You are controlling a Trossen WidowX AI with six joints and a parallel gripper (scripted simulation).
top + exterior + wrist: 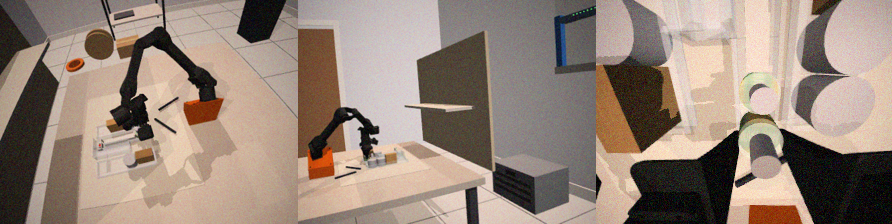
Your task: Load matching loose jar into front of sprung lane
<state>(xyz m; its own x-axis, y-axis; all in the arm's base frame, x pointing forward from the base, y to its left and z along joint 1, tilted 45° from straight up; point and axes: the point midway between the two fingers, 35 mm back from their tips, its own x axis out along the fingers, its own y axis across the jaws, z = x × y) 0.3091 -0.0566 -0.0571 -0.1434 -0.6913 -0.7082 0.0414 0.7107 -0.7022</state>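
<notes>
Right now my gripper tip is 160 mm short of the clear rack, 10 mm to the right of it and 30 mm above it. The rest, counted from my gripper tip: red mark: 230 mm ahead, 20 mm to the left, 20 mm above; then pale plate: 150 mm ahead, 20 mm to the left.
</notes>
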